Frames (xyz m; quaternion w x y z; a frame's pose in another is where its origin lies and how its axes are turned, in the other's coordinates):
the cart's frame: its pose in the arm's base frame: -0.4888 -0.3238 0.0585 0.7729 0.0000 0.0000 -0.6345
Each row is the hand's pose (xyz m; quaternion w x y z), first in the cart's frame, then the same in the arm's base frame.
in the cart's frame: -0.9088 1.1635 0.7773 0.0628 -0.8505 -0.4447 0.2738
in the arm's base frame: 0.4754 0.7942 0.8358 0.2223 -0.9395 0.1959 0.1718
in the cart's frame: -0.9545 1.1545 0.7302 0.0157 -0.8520 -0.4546 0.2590
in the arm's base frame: 0.4577 0.8373 0.7887 0.1765 -0.9470 0.1892 0.1902
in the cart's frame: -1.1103 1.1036 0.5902 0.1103 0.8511 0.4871 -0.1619
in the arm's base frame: 0.3774 0.9802 0.6487 0.0175 -0.9669 0.1635 0.1951
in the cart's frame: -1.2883 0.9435 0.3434 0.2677 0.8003 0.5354 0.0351
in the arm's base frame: 0.1857 1.1236 0.4019 0.2292 0.9583 -0.0940 -0.1427
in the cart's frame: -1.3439 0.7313 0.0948 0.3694 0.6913 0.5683 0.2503
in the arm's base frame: -0.0333 1.1368 0.1533 0.4443 0.8949 0.0006 -0.0409
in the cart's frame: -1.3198 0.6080 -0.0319 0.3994 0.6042 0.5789 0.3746
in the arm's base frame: -0.1495 1.0892 0.0266 0.5464 0.8343 0.0641 0.0361
